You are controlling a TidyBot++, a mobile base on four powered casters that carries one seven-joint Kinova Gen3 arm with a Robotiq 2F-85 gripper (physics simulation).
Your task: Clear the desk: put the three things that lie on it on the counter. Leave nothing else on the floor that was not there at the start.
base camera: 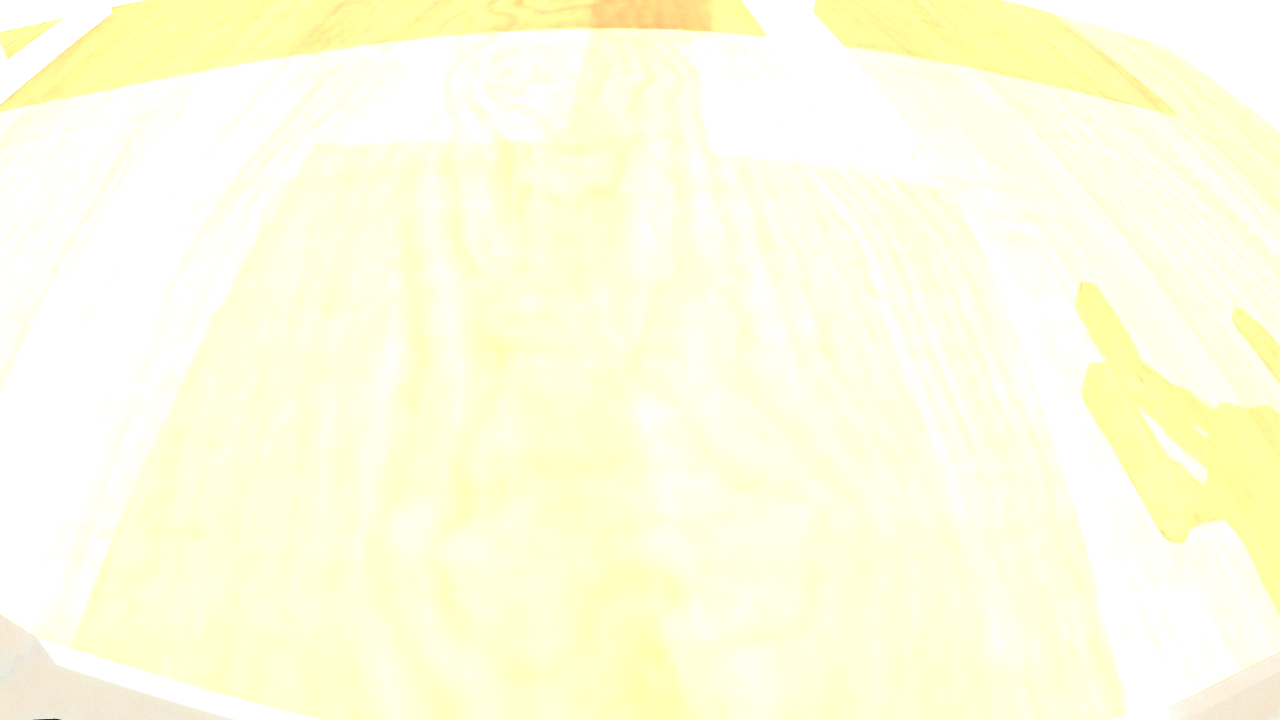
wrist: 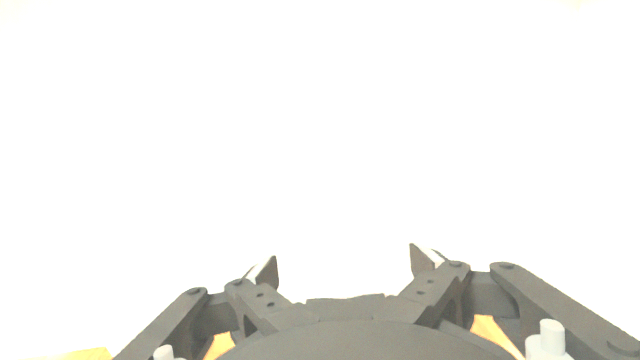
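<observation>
My gripper is open and empty at the bottom of the wrist view, its two fingers standing wide apart in front of a bright white surface. The desk, the counter and the three things do not show for certain in either view. In the base camera view, a darker yellow shadow shaped like a gripper falls at the right.
The pale wooden floor fills most of the base camera view, strongly overexposed, with darker yellow and orange shaded bands at the top. A washed-out white surface, likely a wall, fills most of the wrist view. Orange-yellow wood shows at its lower left.
</observation>
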